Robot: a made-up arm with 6 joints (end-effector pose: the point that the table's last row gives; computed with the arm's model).
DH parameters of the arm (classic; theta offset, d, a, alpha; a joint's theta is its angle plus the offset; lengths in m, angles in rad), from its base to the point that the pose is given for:
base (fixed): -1.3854 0 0.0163 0
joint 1: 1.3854 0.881 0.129 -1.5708
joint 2: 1.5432 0 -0.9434 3.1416
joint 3: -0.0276 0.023 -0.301 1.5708
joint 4: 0 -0.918 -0.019 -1.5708
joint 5: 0 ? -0.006 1.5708
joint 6: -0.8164 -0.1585 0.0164 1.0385
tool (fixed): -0.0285 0.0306 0 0
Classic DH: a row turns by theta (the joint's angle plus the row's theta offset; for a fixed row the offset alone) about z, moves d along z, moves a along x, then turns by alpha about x.
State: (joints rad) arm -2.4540 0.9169 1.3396 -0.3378 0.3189 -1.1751
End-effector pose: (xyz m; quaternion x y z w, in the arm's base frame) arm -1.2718 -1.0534 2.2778 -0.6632 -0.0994 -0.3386 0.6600
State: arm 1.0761 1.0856 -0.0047 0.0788 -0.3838 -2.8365
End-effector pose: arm 0.8084 1.4575 0.5356 0.4888 0.1224 0.2823 0.8163
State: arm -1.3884 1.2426 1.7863 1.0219 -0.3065 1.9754
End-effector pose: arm 0.2860 -1.7791 1.9564 -0.1376 -0.9631 -0.0937 0.2113
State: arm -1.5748 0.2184 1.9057 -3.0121 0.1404 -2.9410
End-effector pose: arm -0.0411 0.0579 2.8288 -0.7421 0.4376 -0.2645 0.4334
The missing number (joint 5, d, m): -0.047
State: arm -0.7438 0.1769 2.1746 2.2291 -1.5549 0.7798
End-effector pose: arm -0.4023 0.1308 2.5112 0.2269 0.4822 -0.3628 0.7645
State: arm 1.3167 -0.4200 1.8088 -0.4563 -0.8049 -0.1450
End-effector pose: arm -0.3531 -1.0839 2.3814 0.2888 0.8097 -0.5108 0.0069
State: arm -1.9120 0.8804 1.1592 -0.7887 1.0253 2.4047
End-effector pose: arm -0.6535 -1.5824 2.1780 0.1805 0.8402 -0.4089 0.3072
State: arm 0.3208 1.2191 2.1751 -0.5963 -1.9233 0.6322
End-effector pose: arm 1.2035 0.4919 2.0799 0.3103 -0.1838 -0.9285 0.0881
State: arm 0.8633 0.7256 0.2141 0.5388 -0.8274 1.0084
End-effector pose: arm 1.1173 1.2676 1.2715 0.4666 -0.5096 -0.5735 0.4402
